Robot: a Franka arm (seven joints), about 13 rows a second.
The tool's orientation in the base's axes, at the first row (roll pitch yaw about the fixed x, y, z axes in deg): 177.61 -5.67 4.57
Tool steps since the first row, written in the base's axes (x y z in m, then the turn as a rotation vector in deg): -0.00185 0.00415 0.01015 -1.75 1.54 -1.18; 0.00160 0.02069 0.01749 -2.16 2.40 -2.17; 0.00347 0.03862 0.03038 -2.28 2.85 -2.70; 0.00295 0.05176 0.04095 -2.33 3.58 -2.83; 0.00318 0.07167 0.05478 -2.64 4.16 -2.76; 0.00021 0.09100 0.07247 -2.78 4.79 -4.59; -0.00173 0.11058 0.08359 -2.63 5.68 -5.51; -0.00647 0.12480 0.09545 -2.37 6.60 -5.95; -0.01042 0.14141 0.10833 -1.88 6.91 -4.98; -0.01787 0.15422 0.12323 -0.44 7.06 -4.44; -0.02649 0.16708 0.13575 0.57 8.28 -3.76; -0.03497 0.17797 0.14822 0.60 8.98 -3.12
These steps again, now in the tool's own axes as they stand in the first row. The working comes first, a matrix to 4 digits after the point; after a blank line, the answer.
The tool's axes in the first row as the columns of a matrix, in the base's axes (used below as rounded here):
0.9919 0.0755 0.1017
0.0793 -0.9963 -0.0337
0.0988 0.0415 -0.9942

-0.00050 -0.00385 -0.01042 -1.73 -1.72 0.94; 0.00496 -0.01977 -0.01792 -2.17 -2.64 1.86; 0.00951 -0.03695 -0.03115 -2.30 -3.12 2.36; 0.01108 -0.04965 -0.04216 -2.31 -3.86 2.46; 0.01425 -0.06889 -0.05655 -2.56 -4.46 2.34; 0.01458 -0.08764 -0.07510 -2.83 -5.17 4.12; 0.01531 -0.10683 -0.08701 -2.70 -6.09 5.02; 0.01291 -0.12087 -0.09976 -2.42 -7.00 5.45; 0.01158 -0.13718 -0.11353 -1.81 -7.23 4.53; 0.00668 -0.14988 -0.12953 -0.32 -7.25 4.13; 0.00039 -0.16283 -0.14329 0.85 -8.36 3.52; -0.00593 -0.17380 -0.15691 1.00 -9.03 2.86
